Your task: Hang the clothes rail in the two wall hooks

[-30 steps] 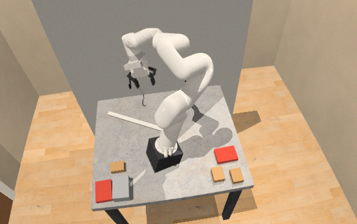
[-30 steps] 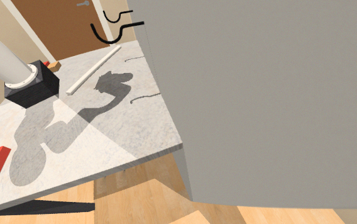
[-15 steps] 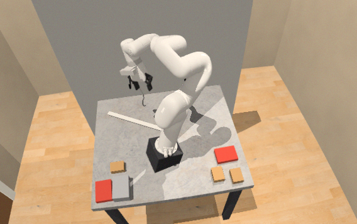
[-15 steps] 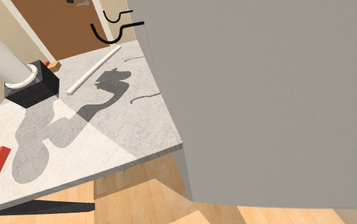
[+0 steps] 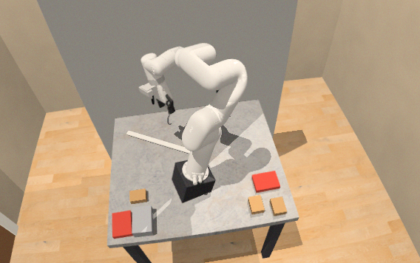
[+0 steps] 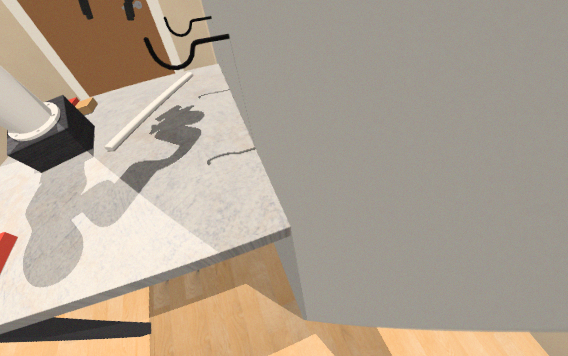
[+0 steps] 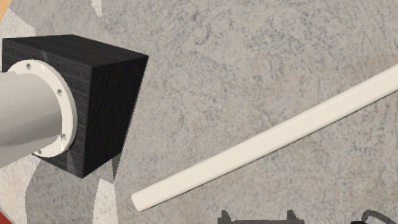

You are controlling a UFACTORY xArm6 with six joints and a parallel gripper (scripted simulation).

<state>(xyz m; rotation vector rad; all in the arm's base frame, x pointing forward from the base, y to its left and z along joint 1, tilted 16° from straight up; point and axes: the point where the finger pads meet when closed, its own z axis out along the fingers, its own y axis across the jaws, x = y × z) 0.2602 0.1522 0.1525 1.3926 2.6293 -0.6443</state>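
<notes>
Right now the white clothes rail is 10 mm behind my hand, 50 mm to the left of it and 260 mm below it. Also, from my hand: grey block (470 mm behind, 160 mm to the left, 250 mm below); grey wall (280 mm ahead, 90 mm to the right, 150 mm above).
</notes>
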